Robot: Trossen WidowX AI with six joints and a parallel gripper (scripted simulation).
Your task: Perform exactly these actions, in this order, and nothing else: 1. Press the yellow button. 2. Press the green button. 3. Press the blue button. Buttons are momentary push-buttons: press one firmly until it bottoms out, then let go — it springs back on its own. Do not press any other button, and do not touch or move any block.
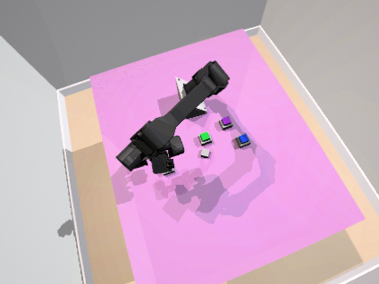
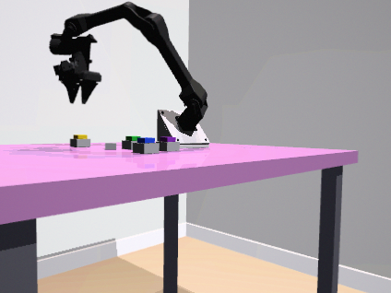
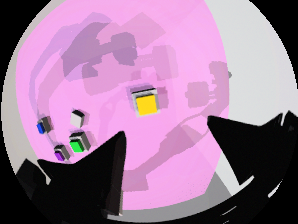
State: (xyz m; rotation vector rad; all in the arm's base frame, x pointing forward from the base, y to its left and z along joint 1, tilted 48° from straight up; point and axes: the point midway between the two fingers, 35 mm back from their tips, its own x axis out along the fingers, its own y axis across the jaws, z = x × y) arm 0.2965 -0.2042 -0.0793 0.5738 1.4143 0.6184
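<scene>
Now: the yellow button 1 cm to the left of my gripper tip and 11 cm below it. Round my gripper tip: small grey block: 2 cm behind, 19 cm to the left, 13 cm below; then purple button: 13 cm behind, 32 cm to the left, 11 cm below; then green button: 9 cm behind, 20 cm to the left, 11 cm below.
</scene>
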